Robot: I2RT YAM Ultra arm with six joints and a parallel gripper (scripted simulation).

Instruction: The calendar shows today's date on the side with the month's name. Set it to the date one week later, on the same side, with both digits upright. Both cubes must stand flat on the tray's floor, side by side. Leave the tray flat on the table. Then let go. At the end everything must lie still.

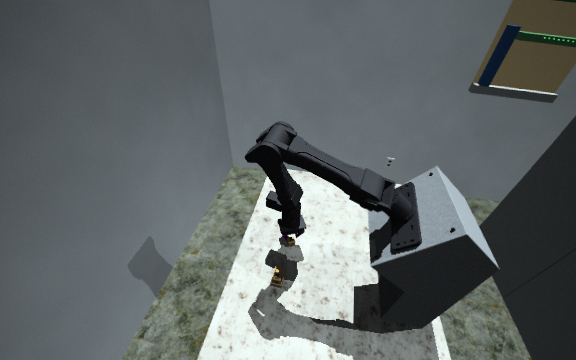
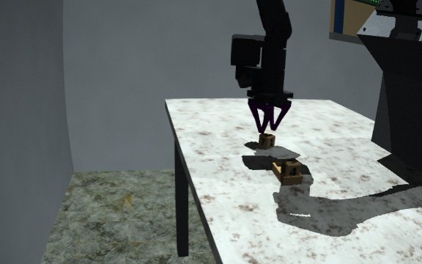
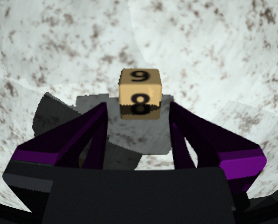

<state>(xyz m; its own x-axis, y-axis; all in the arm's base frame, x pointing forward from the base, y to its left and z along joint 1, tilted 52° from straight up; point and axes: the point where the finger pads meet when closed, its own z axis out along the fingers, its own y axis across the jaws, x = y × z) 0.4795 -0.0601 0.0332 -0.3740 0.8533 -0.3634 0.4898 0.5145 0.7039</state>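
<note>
My hand is 30 mm above the wooden digit cube.
</note>
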